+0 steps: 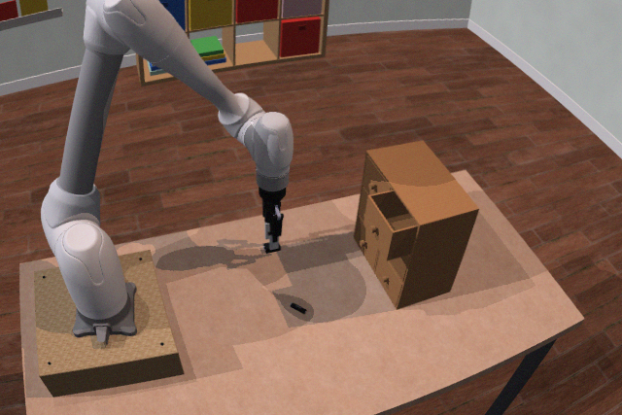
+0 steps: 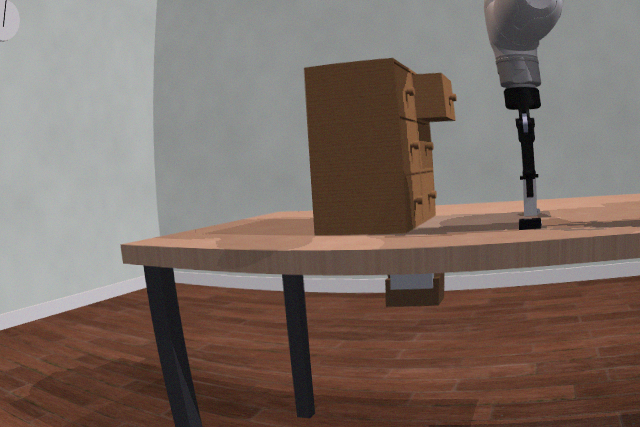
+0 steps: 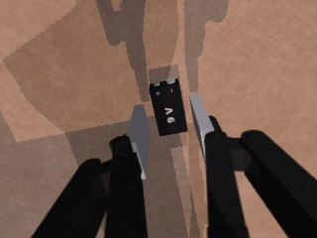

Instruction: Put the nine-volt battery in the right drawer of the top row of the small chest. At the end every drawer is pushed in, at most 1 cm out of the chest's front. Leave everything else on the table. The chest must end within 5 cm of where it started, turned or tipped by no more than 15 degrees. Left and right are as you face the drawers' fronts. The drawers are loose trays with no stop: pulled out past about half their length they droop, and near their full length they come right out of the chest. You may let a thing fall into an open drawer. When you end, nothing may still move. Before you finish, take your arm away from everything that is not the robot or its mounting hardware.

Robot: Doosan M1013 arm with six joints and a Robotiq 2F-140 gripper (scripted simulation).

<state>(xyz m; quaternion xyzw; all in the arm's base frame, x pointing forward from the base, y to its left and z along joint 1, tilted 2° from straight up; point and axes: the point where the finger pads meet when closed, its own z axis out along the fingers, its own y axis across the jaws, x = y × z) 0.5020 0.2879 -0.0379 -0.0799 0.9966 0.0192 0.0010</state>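
My gripper is now 50 mm above the nine-volt battery and 10 mm past it. The rest, counted from my hand: black cylinder (250 mm to the right, 50 mm below, 40 mm ahead).
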